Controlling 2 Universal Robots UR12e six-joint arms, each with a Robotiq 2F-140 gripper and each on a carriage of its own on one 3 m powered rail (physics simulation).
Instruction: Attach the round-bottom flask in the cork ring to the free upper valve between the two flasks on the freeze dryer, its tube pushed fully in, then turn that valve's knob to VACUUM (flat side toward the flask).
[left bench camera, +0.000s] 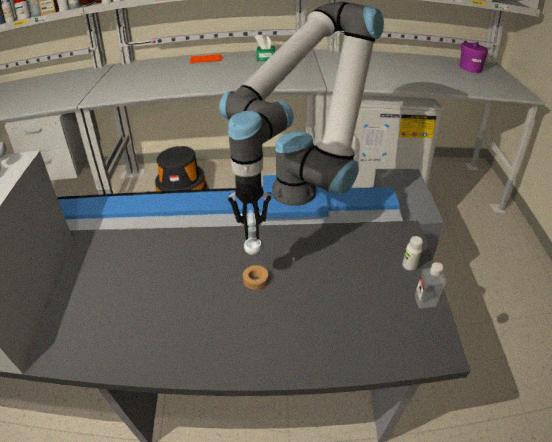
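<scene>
My left gripper (252, 233) points down and is shut on the neck of the round-bottom flask. The clear flask (252, 246) hangs upright below the fingertips with its round bulb down, apart from the bench top. The cork ring (244, 278) lies flat and empty on the dark bench, a little nearer the camera than the flask. A grey box-like body (37, 260) stands at the left edge, partly cut off; the valves and their knobs do not show. My right gripper does not show.
A white bottle (412, 254) and a clear squeeze bottle (430, 287) stand near the right edge of the dark bench (300, 340). The blue rail (150, 204) runs along its back. The tall grey body's side wall bounds the bench at the left.
</scene>
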